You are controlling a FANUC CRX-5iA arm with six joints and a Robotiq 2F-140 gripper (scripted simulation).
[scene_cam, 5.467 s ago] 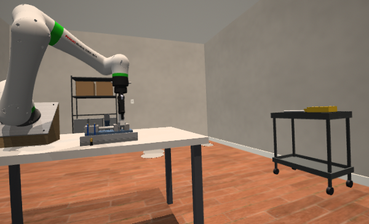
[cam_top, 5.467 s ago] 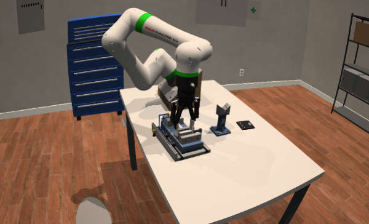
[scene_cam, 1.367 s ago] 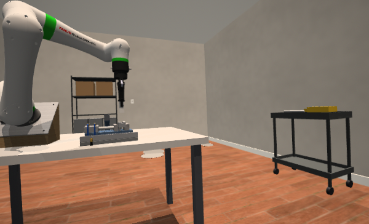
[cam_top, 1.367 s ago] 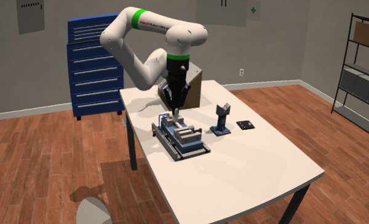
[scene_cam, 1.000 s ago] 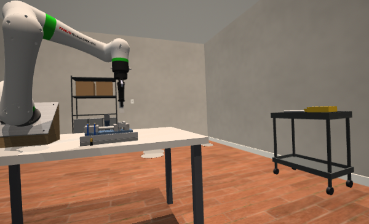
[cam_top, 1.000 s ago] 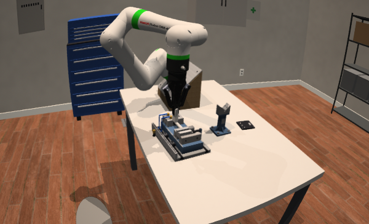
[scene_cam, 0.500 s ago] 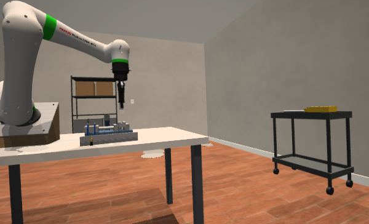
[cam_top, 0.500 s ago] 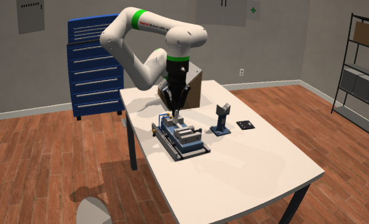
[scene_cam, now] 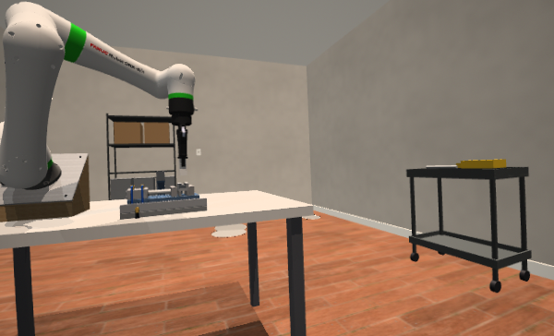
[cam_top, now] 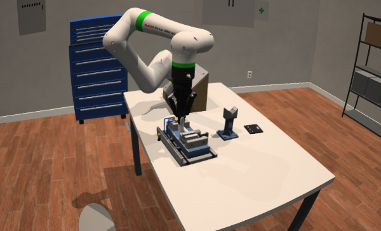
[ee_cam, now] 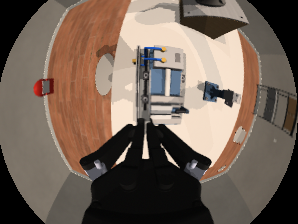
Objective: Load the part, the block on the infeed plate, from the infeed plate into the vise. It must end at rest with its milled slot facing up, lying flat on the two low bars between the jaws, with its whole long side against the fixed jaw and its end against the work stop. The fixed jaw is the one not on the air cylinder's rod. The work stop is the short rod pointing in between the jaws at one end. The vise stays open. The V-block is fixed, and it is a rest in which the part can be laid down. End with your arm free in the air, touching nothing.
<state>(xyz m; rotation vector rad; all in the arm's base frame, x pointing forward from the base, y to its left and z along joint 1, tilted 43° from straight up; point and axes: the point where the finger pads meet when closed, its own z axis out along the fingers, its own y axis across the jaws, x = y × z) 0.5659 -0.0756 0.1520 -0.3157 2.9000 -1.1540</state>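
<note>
My hand is 70 mm above the part, 50 mm to the right of it and 10 mm past it. Also, from my hand: dark infeed plate: 470 mm to the left, 170 mm below, 150 mm behind.
</note>
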